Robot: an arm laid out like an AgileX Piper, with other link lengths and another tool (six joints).
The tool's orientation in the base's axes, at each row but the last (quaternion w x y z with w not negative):
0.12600 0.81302 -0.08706 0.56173
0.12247 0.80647 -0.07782 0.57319
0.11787 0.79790 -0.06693 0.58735
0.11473 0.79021 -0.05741 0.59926
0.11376 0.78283 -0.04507 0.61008
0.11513 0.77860 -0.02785 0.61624
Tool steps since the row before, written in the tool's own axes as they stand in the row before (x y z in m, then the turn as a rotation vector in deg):
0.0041 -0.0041 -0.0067 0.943 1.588 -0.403
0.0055 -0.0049 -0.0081 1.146 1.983 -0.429
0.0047 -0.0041 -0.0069 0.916 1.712 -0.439
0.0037 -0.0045 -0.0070 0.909 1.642 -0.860
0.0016 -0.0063 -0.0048 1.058 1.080 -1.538
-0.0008 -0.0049 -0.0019 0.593 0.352 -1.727
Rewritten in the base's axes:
-0.0034 0.0059 0.0057 -0.475 -1.392 1.188
-0.0042 0.0071 0.0072 -0.537 -1.759 1.430
-0.0039 0.0059 0.0060 -0.549 -1.503 1.184
-0.0045 0.0063 0.0048 -0.928 -1.330 1.277
-0.0028 0.0073 0.0019 -1.413 -0.617 1.508
-0.0011 0.0051 -0.0011 -1.570 0.085 0.993

